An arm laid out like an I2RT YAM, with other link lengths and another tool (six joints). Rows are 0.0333 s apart.
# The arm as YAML. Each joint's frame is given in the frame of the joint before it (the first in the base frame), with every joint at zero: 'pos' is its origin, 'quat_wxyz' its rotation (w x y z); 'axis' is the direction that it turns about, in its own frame. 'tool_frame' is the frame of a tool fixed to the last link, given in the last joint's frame.
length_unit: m
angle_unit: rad
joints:
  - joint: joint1
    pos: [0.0, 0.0, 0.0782]
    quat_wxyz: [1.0, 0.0, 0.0, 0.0]
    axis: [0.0, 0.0, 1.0]
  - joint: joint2
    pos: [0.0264, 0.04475, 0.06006]
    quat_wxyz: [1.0, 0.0, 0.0, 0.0]
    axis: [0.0, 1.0, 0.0]
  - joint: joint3
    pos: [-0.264, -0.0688, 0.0]
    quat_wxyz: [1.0, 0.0, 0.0, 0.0]
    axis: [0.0, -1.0, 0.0]
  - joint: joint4
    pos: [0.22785, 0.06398, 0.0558]
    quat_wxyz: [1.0, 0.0, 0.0, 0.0]
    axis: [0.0, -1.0, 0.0]
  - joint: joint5
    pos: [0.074, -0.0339, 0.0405]
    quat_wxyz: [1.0, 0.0, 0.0, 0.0]
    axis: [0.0, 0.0, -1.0]
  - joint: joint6
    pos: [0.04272, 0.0, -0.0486]
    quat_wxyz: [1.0, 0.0, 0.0, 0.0]
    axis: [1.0, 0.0, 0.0]
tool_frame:
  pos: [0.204, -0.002, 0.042]
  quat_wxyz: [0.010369, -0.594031, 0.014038, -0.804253]
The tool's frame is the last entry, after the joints.
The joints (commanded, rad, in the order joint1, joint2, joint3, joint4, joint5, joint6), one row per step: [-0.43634, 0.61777, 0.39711, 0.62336, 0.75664, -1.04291]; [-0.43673, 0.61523, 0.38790, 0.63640, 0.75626, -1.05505]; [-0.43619, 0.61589, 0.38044, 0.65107, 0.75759, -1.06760]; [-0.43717, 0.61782, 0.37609, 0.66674, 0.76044, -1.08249]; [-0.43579, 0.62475, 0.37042, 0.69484, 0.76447, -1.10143]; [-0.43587, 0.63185, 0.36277, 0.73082, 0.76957, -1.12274]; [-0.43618, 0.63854, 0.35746, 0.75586, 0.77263, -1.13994]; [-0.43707, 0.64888, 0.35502, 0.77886, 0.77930, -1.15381]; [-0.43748, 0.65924, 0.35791, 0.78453, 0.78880, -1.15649]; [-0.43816, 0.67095, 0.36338, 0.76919, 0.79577, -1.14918]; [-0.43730, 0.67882, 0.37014, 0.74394, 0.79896, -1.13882]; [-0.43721, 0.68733, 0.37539, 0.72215, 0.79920, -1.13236]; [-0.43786, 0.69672, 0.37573, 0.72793, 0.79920, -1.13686]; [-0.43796, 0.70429, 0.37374, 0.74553, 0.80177, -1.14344]
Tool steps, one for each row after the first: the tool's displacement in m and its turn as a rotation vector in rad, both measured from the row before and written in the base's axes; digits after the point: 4 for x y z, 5 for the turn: [-0.0007, 0.0005, -0.0008, -0.00666, 0.00527, -0.00353]; [-0.0004, 0.0003, -0.0005, -0.00622, 0.00518, -0.00433]; [-0.0011, -0.0002, 0.0007, -0.00752, 0.00446, -0.00799]; [-0.0007, 0.0002, 0.0016, -0.01076, 0.00235, -0.00802]; [-0.0020, 0.0001, 0.0023, -0.01322, -0.00095, -0.01136]; [-0.0009, -0.0001, 0.0011, -0.00917, 0.00311, -0.00861]; [-0.0010, -0.0011, 0.0008, -0.00538, 0.00195, -0.01138]; [-0.0003, -0.0021, -0.0007, 0.00405, 0.00218, -0.00970]; [0.0024, -0.0030, -0.0045, 0.01395, 0.01155, -0.00455]; [0.0035, -0.0022, -0.0049, 0.01519, 0.01381, 0.00112]; [0.0038, -0.0019, -0.0050, 0.01246, 0.01672, 0.00172]; [0.0016, -0.0009, -0.0011, 0.00014, 0.00710, -0.00190]; [-0.0002, -0.0004, 0.0009, -0.00428, -0.00166, -0.00429]
